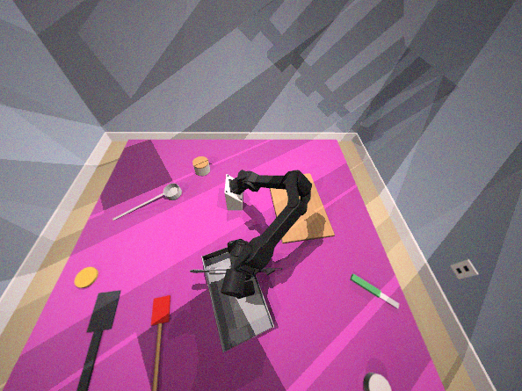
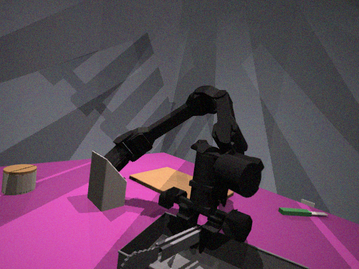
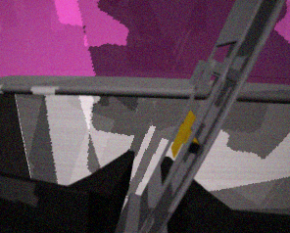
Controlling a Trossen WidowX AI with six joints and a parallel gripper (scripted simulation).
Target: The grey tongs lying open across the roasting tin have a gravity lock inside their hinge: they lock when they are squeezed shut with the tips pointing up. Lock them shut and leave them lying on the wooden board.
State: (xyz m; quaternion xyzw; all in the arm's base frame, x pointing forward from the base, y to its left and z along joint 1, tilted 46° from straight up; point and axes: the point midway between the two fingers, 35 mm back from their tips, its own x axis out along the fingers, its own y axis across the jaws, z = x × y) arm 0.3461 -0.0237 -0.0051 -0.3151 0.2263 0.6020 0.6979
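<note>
Right now the yellow piece is 40 mm to the left of my gripper tip, 40 mm above it and 10 mm ahead of it. The rest, counted from my gripper tip: red spatula (290 mm to the right, 130 mm ahead, 20 mm below); wooden board (320 mm to the left, 270 mm behind, 20 mm below); roasting tin (50 mm ahead, 30 mm to the right).
</note>
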